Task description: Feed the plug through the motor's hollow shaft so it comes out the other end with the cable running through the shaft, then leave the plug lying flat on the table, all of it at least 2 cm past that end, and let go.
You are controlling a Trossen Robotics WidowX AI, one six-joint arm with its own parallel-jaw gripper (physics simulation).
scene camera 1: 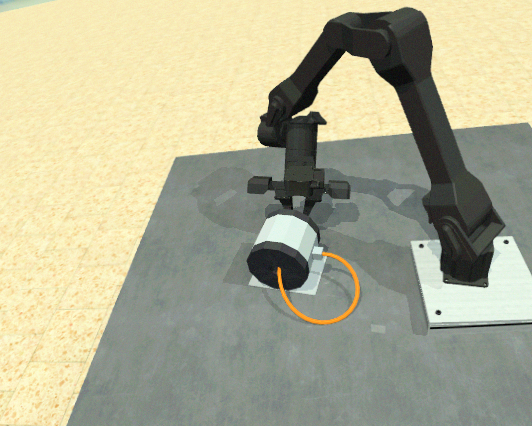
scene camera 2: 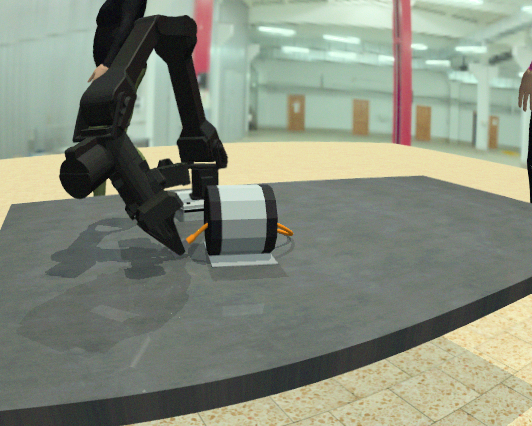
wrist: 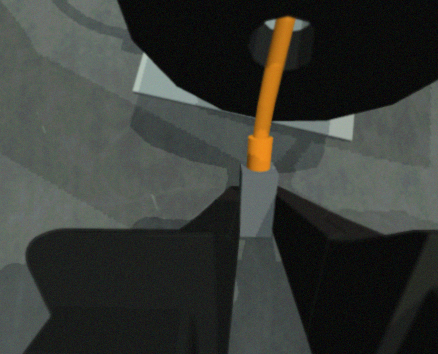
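Where they show: gripper, fingertip midpoint: (scene camera 2: 181, 252) (wrist: 253, 195); arm's base, link origin: (scene camera 1: 464, 269).
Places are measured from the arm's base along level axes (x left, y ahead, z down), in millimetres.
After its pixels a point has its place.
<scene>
The motor (scene camera 1: 286, 235) @[x 26, y 272, z -71 mm] (scene camera 2: 243, 220) @[x 7, y 337, z -33 mm], a white drum with black end caps, lies on its side on a pale base plate (scene camera 1: 320, 280) @[x 28, y 227, z 29 mm] (scene camera 2: 243, 260) @[x 10, y 327, z 29 mm] (wrist: 341, 129) @[x -33, y 338, z 28 mm]. The orange cable (scene camera 1: 356, 290) @[x 57, y 160, z 8 mm] (scene camera 2: 285, 229) @[x 89, y 273, z 1 mm] (wrist: 271, 80) @[x -43, y 285, z -14 mm] leaves a side block, loops round, enters the hollow shaft at one end and comes out of the shaft (wrist: 254, 47) @[x -33, y 277, z -15 mm] at the other. The grey plug (wrist: 256, 202) @[x -82, y 291, z 9 mm] with its orange collar is outside that far end, close to the motor. My gripper (wrist: 253, 195) @[x -77, y 293, z 24 mm] (scene camera 2: 181, 252) @[x -77, y 293, z 24 mm] is shut on the plug, one finger on each side; the motor partly hides the fingertips in scene camera 1.
The cable loop lies on the side of the motor toward the white arm base plate (scene camera 1: 475, 310) @[x 77, y -12, z -2 mm]. The arm reaches over the dark table (scene camera 1: 200, 350) @[x 193, y 384, z 31 mm] (scene camera 2: 375, 280) @[x 165, y 443, z 30 mm] to the motor's plug end. The table edge is beyond the motor on the left in scene camera 1.
</scene>
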